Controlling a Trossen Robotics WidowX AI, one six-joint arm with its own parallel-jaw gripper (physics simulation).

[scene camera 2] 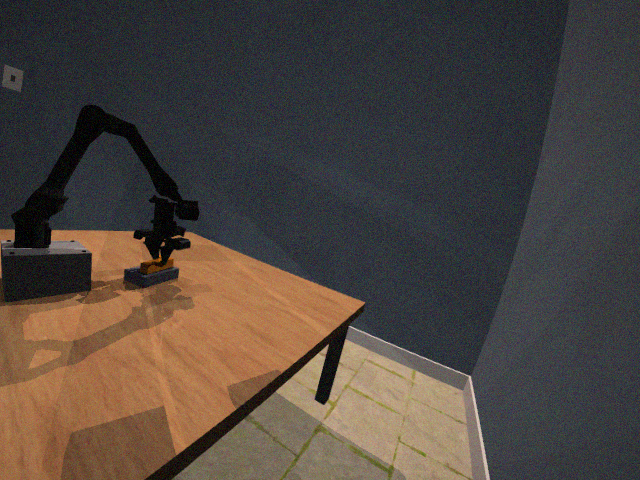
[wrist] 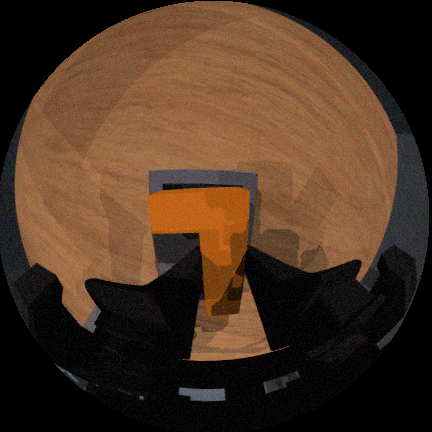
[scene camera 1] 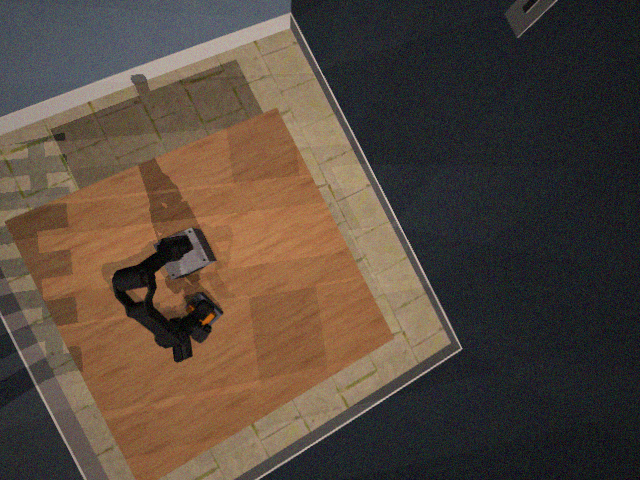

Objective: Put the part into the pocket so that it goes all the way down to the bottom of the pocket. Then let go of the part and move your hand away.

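Where they show: gripper, fingertip midpoint: [scene camera 2: 160, 263] [wrist: 221, 249] [scene camera 1: 200, 316]; arm's base at its link origin: [scene camera 2: 31, 245] [scene camera 1: 182, 245].
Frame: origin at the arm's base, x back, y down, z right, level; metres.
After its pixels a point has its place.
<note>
An orange L-shaped part [scene camera 1: 209, 317] {y 0.036, x -0.324, z 0.037 m} [scene camera 2: 148, 267] {y 0.044, x -0.254, z 0.114 m} [wrist: 186, 211] {y 0.036, x -0.328, z 0.043 m} is at the blue-grey pocket block [scene camera 2: 148, 279] {y 0.080, x -0.252, z 0.125 m} [wrist: 200, 177] {y 0.069, x -0.348, z 0.042 m}. In scene view 2 the part stands up above the block's rim. In the wrist view it covers much of the opening; a dark strip of pocket shows beyond its far edge, and more of the block's inside shows left of its stem. My gripper [scene camera 2: 160, 259] {y 0.050, x -0.305, z 0.076 m} [wrist: 221, 249] {y 0.050, x -0.305, z 0.076 m} is shut on the part's stem and points down over the block. How deep the part's underside sits is hidden.
The arm's grey base box [scene camera 1: 194, 263] {y 0.002, x -0.089, z -0.011 m} [scene camera 2: 46, 273] {y 0.044, x -0.022, z 0.100 m} stands on the wooden table [scene camera 1: 289, 232] {y 0.105, x -0.123, z -0.429 m} [scene camera 2: 232, 320] {y 0.105, x -0.355, z 0.417 m}, beside the block. The arm arches up from the base and down to the block. The table's edge and a dark leg [scene camera 2: 331, 366] show in scene view 2.
</note>
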